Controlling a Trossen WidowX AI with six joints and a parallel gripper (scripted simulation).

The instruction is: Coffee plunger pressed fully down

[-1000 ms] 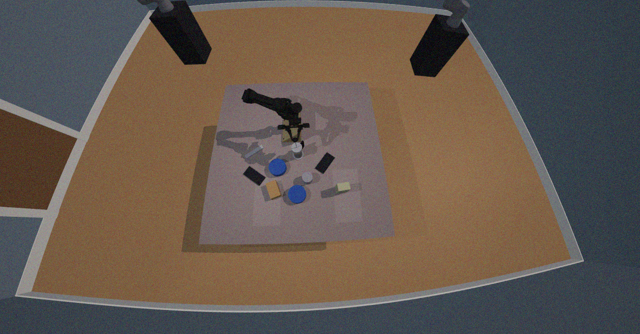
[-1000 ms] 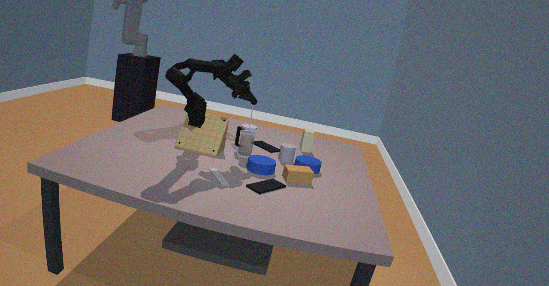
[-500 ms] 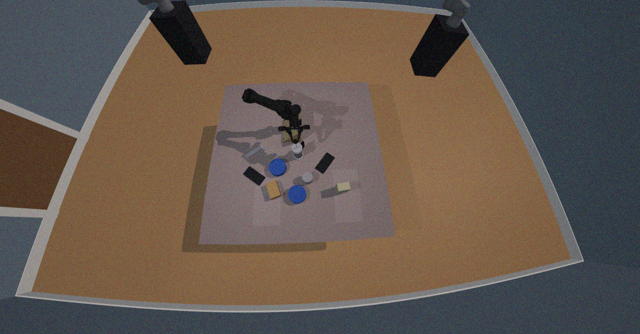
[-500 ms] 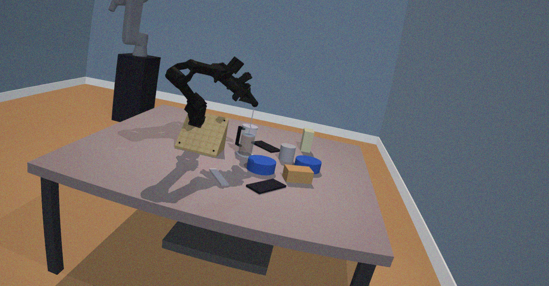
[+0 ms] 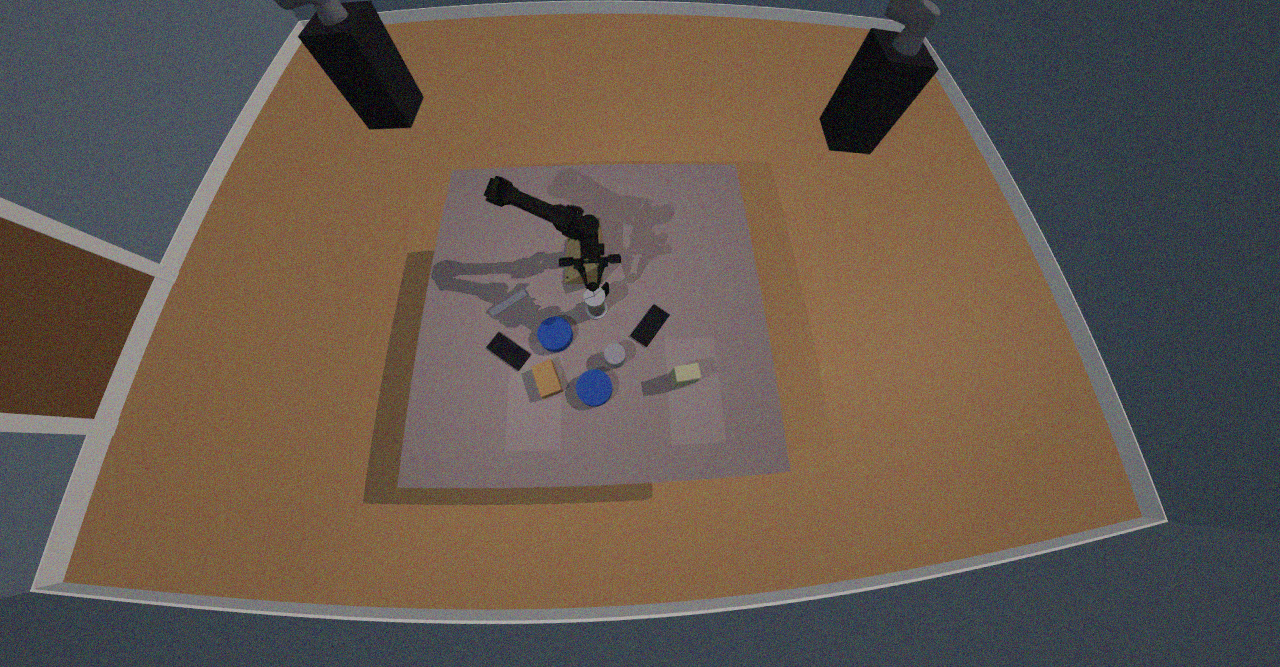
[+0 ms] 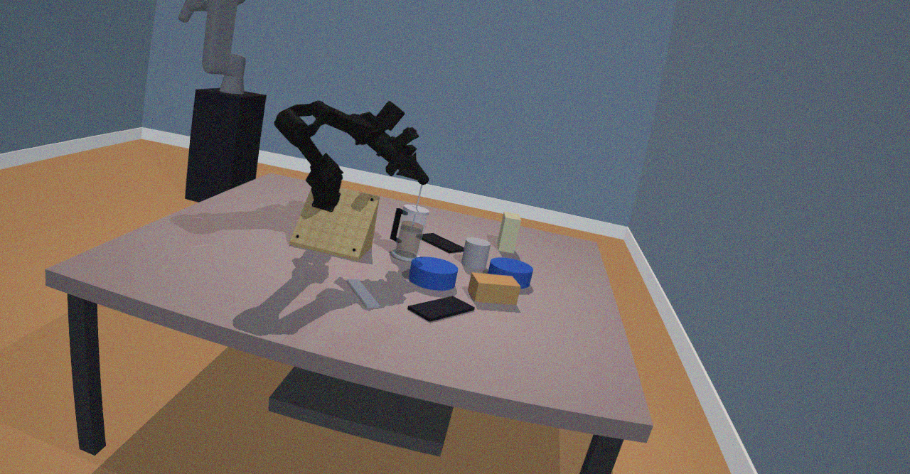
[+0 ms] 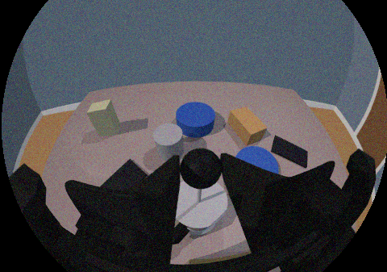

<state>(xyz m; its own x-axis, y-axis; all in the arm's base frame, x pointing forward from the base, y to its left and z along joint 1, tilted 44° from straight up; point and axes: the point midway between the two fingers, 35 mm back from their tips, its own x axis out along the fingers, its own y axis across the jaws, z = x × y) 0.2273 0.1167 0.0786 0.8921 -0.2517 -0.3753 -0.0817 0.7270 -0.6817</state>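
My gripper tip is 110 mm above the coffee press, 30 mm past it and 10 mm to the right of it. From my gripper tip the other things lie so: grey bar 340 mm to the right, 220 mm below, 30 mm behind; then grey cylinder 190 mm below, 170 mm ahead, 70 mm to the left; then pale yellow box 310 mm to the left, 230 mm ahead, 170 mm below.
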